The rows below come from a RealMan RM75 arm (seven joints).
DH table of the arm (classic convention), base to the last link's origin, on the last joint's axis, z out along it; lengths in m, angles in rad. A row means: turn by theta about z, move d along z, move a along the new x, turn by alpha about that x. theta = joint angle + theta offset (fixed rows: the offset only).
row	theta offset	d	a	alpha
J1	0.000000	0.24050	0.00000	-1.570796
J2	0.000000	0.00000	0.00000	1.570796
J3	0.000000	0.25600	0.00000	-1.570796
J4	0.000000	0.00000	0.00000	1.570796
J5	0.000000	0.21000	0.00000	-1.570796
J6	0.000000	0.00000	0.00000	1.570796
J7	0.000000	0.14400	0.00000	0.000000
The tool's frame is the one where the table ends.
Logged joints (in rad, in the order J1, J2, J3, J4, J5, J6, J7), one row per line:
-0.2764 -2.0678 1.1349 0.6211 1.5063 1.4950 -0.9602
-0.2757 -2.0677 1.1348 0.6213 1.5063 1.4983 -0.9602
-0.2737 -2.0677 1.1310 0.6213 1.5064 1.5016 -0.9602
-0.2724 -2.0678 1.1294 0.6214 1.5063 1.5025 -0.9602
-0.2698 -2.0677 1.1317 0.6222 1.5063 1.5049 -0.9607
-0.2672 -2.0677 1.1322 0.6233 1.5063 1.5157 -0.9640
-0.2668 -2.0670 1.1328 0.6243 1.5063 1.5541 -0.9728
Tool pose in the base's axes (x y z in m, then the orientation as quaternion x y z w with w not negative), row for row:
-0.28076 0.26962 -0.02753 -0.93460 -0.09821 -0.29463 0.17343
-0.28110 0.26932 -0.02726 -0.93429 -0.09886 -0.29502 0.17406
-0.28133 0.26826 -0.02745 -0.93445 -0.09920 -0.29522 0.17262
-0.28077 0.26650 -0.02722 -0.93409 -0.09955 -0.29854 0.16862
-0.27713 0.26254 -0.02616 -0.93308 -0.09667 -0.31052 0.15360
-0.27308 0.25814 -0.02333 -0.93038 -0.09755 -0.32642 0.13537
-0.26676 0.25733 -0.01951 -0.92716 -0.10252 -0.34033 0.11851
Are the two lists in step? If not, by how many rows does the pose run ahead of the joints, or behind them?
The pose runs 2 rows ahead of the joints: the pose in row i belongs to the joints in row i + 2.
